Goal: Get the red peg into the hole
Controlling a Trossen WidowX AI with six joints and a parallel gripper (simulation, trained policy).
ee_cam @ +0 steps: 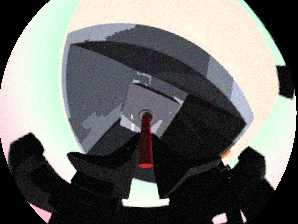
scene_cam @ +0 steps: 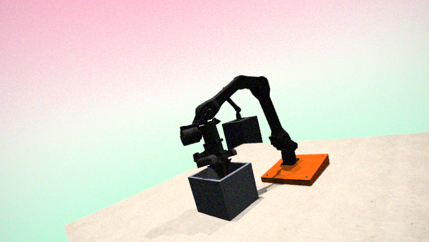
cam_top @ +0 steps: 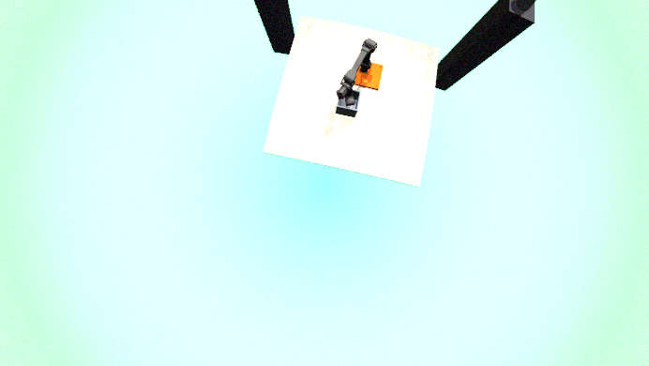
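Right now my gripper tip is right at the red peg.
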